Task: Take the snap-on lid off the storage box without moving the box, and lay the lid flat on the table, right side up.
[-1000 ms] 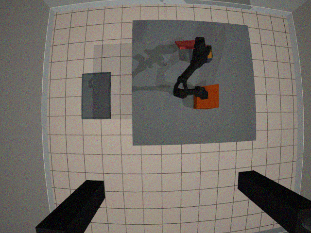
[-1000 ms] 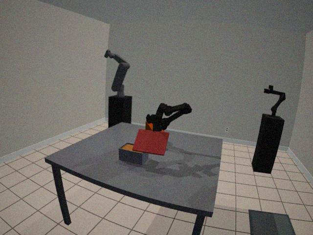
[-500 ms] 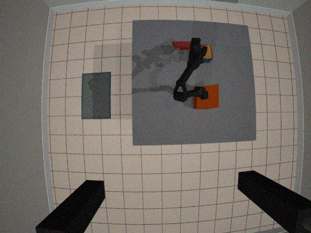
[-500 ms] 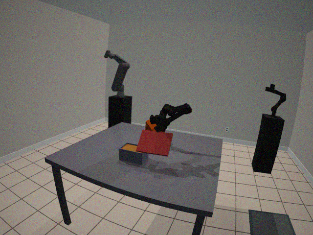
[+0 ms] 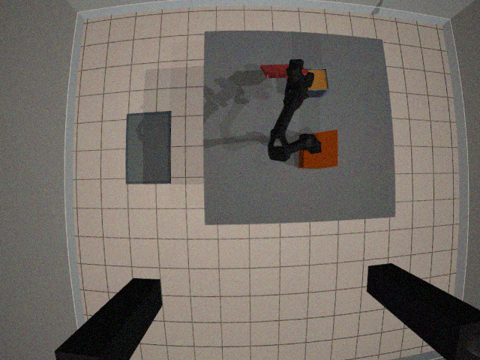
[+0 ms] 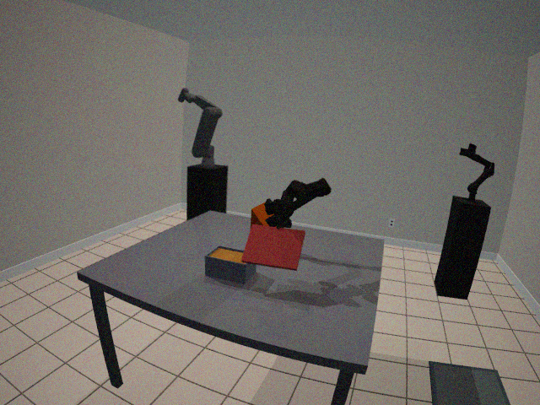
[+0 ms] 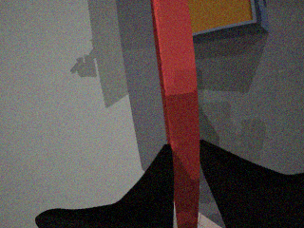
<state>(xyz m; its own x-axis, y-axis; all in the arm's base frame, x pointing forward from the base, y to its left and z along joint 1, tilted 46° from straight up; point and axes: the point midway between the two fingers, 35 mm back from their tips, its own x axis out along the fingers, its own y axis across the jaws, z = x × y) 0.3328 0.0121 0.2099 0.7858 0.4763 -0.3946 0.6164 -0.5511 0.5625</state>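
Right now the red lid is 70 mm ahead of my gripper tip, 50 mm below it and 10 mm to the left of it. Also, from my gripper tip: grey-blue storage box 190 mm to the right, 180 mm below, 70 mm ahead.
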